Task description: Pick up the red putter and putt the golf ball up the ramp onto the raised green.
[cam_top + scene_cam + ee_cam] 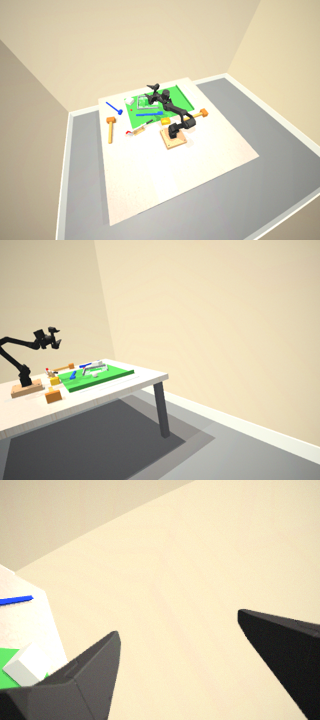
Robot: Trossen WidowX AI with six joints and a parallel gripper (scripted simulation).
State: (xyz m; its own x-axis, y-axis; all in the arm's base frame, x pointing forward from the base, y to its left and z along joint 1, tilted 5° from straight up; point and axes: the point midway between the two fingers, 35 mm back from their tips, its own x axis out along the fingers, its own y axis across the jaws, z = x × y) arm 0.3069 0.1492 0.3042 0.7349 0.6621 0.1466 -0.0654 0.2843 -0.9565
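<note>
Right now the red putter is 320 mm below my gripper tip, 150 mm behind it and 130 mm to the left of it. Round my gripper tip: yellow block (350 mm below, 150 mm to the right, 130 mm behind); small wooden rack (340 mm below, 150 mm behind, 140 mm to the left); white block (350 mm below, 290 mm ahead, 170 mm to the left).
</note>
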